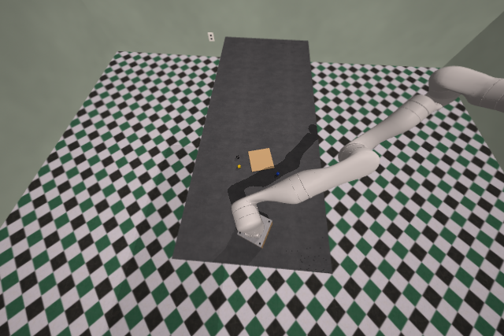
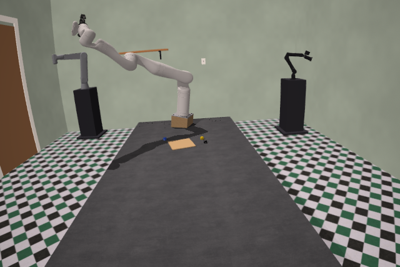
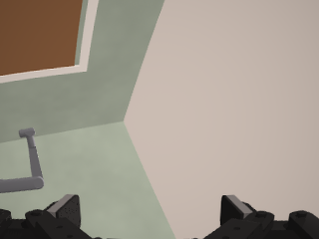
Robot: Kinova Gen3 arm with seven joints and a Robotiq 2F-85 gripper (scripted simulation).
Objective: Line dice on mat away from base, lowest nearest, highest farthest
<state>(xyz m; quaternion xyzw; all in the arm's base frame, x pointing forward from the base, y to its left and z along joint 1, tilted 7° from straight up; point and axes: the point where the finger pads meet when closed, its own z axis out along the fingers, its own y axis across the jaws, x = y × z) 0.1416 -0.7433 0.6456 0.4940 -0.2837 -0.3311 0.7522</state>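
Now: the yellow die 800 mm below my hand, 790 mm to the left of it and 160 mm ahead of it. From my hand the other things lie so: black die 810 mm to the left, 800 mm below, 220 mm ahead; then blue die 800 mm below, 560 mm to the left, 140 mm ahead; then tan mat 810 mm below, 670 mm to the left, 230 mm ahead.
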